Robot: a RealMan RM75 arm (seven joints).
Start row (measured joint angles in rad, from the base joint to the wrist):
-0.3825 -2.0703 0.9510 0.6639 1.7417 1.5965 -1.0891
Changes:
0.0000 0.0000 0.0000 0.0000 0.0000 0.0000 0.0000
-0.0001 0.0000 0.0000 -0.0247 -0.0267 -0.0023 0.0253
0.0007 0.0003 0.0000 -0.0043 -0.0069 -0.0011 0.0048
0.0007 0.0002 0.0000 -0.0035 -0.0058 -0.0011 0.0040
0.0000 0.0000 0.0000 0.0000 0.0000 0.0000 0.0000
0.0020 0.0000 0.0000 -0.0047 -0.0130 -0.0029 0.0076
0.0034 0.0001 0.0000 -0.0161 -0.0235 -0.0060 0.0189
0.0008 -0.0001 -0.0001 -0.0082 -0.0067 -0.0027 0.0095
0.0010 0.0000 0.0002 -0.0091 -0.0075 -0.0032 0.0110
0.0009 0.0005 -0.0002 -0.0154 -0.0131 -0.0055 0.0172
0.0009 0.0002 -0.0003 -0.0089 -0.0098 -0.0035 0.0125
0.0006 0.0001 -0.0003 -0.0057 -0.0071 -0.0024 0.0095
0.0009 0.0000 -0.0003 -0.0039 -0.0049 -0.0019 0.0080
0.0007 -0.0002 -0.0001 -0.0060 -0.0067 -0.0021 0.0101
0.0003 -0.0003 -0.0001 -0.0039 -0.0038 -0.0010 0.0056
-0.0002 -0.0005 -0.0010 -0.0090 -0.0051 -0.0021 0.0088
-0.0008 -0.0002 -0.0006 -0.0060 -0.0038 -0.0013 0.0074
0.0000 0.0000 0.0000 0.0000 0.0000 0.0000 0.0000
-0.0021 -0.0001 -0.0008 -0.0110 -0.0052 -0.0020 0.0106
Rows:
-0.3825 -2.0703 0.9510 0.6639 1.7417 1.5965 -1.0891
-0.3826 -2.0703 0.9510 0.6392 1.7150 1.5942 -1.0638
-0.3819 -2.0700 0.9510 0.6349 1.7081 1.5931 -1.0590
-0.3812 -2.0698 0.9510 0.6314 1.7023 1.5920 -1.0550
-0.3812 -2.0698 0.9510 0.6314 1.7023 1.5920 -1.0550
-0.3792 -2.0698 0.9510 0.6267 1.6893 1.5891 -1.0474
-0.3758 -2.0697 0.9510 0.6106 1.6658 1.5831 -1.0285
-0.3750 -2.0698 0.9509 0.6024 1.6591 1.5804 -1.0190
-0.3740 -2.0698 0.9511 0.5933 1.6516 1.5772 -1.0080
-0.3731 -2.0693 0.9509 0.5779 1.6385 1.5717 -0.9908
-0.3722 -2.0691 0.9506 0.5690 1.6287 1.5682 -0.9783
-0.3716 -2.0690 0.9503 0.5633 1.6216 1.5658 -0.9688
-0.3707 -2.0690 0.9500 0.5594 1.6167 1.5639 -0.9608
-0.3700 -2.0692 0.9499 0.5534 1.6100 1.5618 -0.9507
-0.3697 -2.0695 0.9498 0.5495 1.6062 1.5608 -0.9451
-0.3699 -2.0700 0.9488 0.5405 1.6011 1.5587 -0.9363
-0.3707 -2.0702 0.9482 0.5345 1.5973 1.5574 -0.9289
-0.3707 -2.0702 0.9482 0.5345 1.5973 1.5574 -0.9289
-0.3728 -2.0703 0.9474 0.5235 1.5921 1.5554 -0.9183

